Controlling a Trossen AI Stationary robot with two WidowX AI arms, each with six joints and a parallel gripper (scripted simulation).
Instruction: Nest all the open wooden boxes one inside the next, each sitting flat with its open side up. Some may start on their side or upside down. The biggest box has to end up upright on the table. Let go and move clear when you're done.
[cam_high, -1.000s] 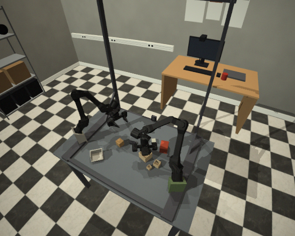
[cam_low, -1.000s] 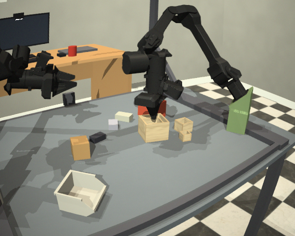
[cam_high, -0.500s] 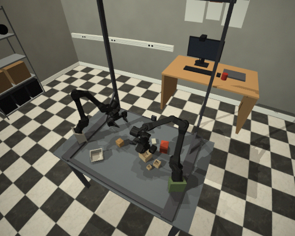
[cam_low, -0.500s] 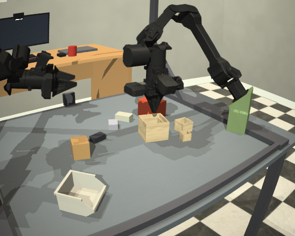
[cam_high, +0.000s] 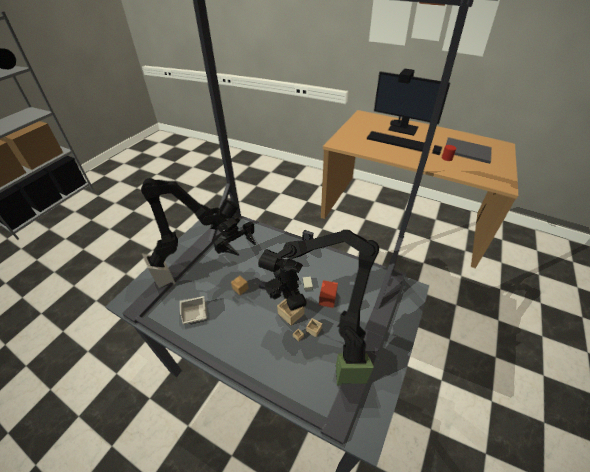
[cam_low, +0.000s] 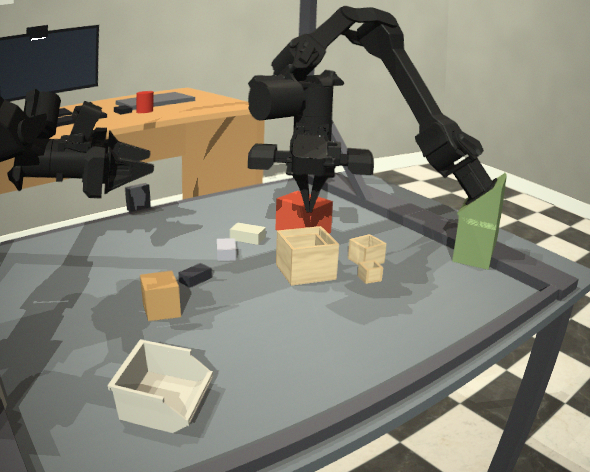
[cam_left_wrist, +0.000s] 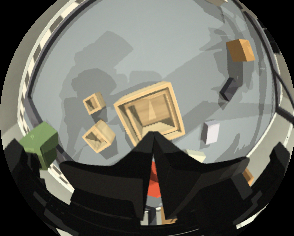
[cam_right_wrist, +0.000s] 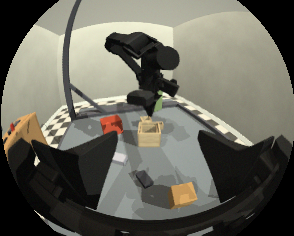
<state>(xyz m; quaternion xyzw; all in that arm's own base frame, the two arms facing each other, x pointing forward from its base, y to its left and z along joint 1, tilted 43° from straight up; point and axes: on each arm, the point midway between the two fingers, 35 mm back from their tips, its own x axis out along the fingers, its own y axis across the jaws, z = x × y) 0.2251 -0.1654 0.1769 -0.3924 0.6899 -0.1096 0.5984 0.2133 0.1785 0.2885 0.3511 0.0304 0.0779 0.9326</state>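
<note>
Right now the orange cube is 190 mm below my right hand, 70 mm ahead of it and 10 mm to the left of it. Also, from my right hand: black block: 200 mm below, 100 mm to the left, 10 mm ahead; then grey piece: 200 mm below, 190 mm to the left, 40 mm behind; then cream block: 260 mm to the left, 200 mm below, 80 mm behind.
</note>
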